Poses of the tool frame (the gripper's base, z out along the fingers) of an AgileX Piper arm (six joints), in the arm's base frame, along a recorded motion.
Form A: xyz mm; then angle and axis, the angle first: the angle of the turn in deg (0 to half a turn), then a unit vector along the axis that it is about.
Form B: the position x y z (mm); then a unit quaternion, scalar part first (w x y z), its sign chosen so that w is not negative. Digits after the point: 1 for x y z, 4 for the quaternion.
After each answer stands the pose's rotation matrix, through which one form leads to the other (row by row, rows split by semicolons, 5 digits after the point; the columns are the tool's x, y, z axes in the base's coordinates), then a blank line. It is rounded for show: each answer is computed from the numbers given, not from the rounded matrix.
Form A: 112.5 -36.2 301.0 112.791 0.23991 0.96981 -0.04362
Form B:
112.5 -36.2 301.0 0.5535 0.1998 0.8077 -0.0363
-0.30752 0.36301 0.87958; 0.28258 0.91751 -0.27987; -0.90861 0.16249 -0.38473

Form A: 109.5 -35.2 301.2 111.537 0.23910 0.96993 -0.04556
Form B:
109.5 -35.2 301.2 0.5625 0.1977 0.8019 -0.0377
-0.28895 0.35942 0.88731; 0.27466 0.91901 -0.28282; -0.91710 0.16199 -0.36426

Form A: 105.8 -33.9 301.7 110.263 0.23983 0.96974 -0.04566
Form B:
105.8 -33.9 301.7 0.5717 0.1968 0.7956 -0.0375
-0.26889 0.35595 0.89498; 0.27029 0.91975 -0.28460; -0.92447 0.16537 -0.34352

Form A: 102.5 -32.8 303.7 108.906 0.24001 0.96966 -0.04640
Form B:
102.5 -32.8 303.7 0.5814 0.1953 0.7890 -0.0378
-0.24775 0.35203 0.90260; 0.26424 0.92088 -0.28663; -0.93209 0.16749 -0.32117

